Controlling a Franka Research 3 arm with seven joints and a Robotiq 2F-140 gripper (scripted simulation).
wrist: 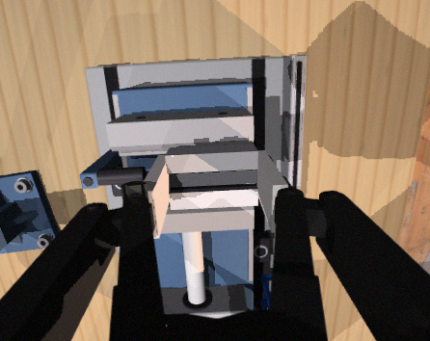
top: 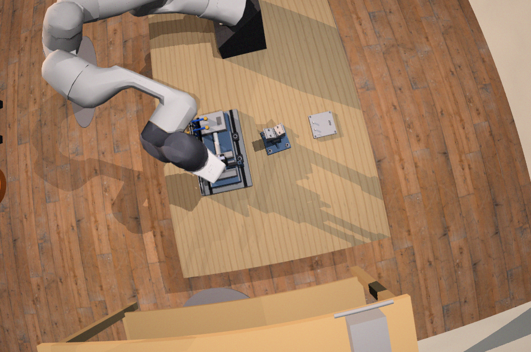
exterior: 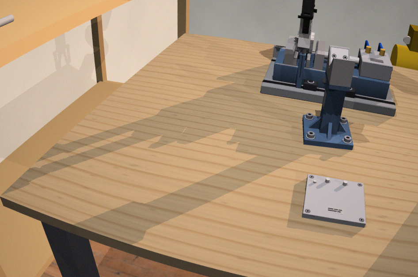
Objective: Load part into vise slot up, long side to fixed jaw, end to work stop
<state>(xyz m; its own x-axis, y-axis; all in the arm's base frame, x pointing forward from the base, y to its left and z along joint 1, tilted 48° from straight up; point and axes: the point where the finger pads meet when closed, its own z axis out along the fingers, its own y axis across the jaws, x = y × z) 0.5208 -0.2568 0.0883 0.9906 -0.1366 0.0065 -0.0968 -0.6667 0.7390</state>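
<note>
Now: hand 2 cm above the part. Round my hand: work stop 7 cm to the left, 3 cm below; moving jaw 5 cm below, 4 cm behind, 2 cm to the left; fixed jaw 5 cm below, 3 cm ahead, 2 cm to the left.
</note>
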